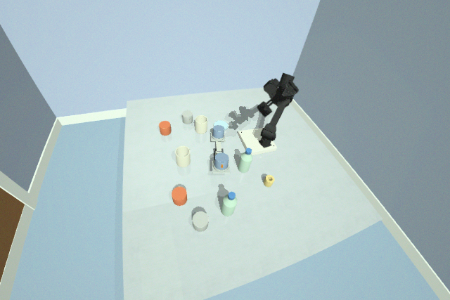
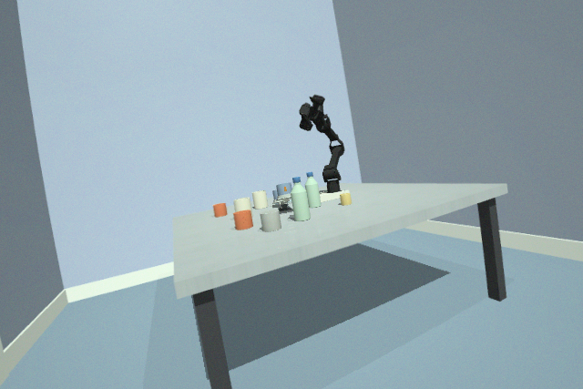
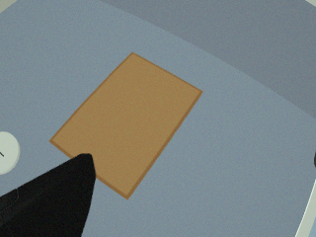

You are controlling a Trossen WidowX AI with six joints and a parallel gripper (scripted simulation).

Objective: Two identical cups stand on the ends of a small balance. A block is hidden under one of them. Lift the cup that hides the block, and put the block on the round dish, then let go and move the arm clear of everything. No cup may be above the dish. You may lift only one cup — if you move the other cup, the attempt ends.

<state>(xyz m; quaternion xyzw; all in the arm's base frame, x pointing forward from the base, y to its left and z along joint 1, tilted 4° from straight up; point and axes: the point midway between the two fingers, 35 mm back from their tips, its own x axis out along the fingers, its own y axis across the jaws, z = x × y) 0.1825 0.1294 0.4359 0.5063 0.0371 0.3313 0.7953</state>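
Right now my gripper tip is 120 mm short of the balance, 170 mm to the left of it and 450 mm above it.
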